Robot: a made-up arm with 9 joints. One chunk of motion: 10 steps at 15 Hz.
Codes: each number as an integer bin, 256 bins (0 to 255) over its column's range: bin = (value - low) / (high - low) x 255, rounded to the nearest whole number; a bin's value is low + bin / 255 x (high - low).
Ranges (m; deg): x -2.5..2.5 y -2.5..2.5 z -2.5..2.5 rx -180..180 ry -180..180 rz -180..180
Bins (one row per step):
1: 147 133 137 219 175 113
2: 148 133 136 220 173 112
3: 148 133 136 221 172 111
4: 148 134 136 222 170 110
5: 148 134 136 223 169 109
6: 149 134 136 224 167 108
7: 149 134 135 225 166 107
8: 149 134 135 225 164 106
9: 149 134 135 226 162 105
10: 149 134 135 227 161 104
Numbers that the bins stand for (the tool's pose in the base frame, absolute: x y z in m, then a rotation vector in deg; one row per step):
1: 0.3824 0.1078 0.1863 129.18 67.06 -20.47
2: 0.4020 0.1078 0.1667 130.59 64.24 -21.88
3: 0.4020 0.1078 0.1667 132.00 62.82 -23.29
4: 0.4020 0.1275 0.1667 133.41 60.00 -24.71
5: 0.4020 0.1275 0.1667 134.82 58.59 -26.12
6: 0.4216 0.1275 0.1667 136.24 55.76 -27.53
7: 0.4216 0.1275 0.1471 137.65 54.35 -28.94
8: 0.4216 0.1275 0.1471 137.65 51.53 -30.35
9: 0.4216 0.1275 0.1471 139.06 48.71 -31.76
10: 0.4216 0.1275 0.1471 140.47 47.29 -33.18

